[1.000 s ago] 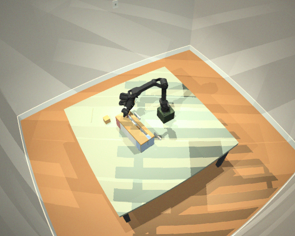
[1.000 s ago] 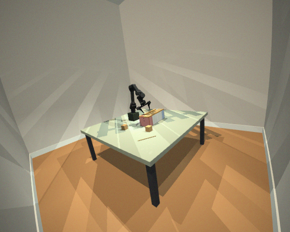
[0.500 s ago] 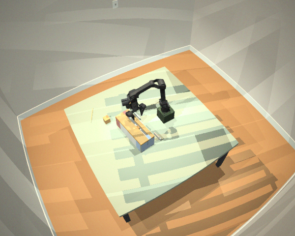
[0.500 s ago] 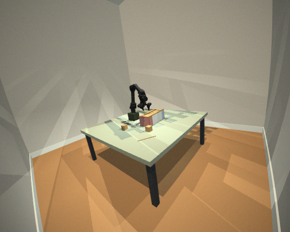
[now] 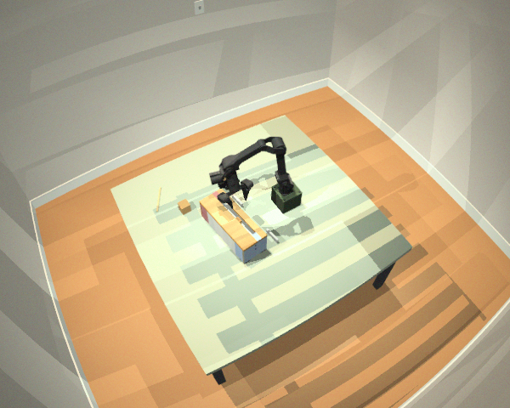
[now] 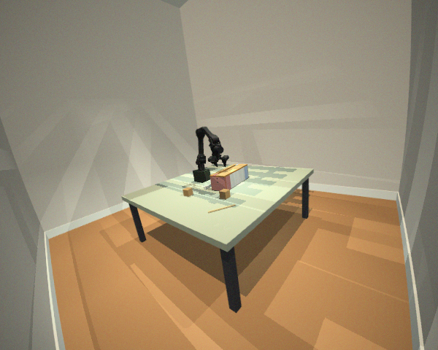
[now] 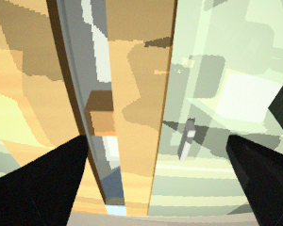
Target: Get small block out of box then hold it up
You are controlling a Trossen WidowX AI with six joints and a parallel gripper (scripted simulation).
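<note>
Now: gripper tip 9 cm above the long box, 3 cm to the right of it and 2 cm short of it. From my gripper tip the other things lie so: block 7 cm below, 5 cm to the left, 4 cm ahead; then thin wooden stick 38 cm to the right, 33 cm ahead, 15 cm below.
</note>
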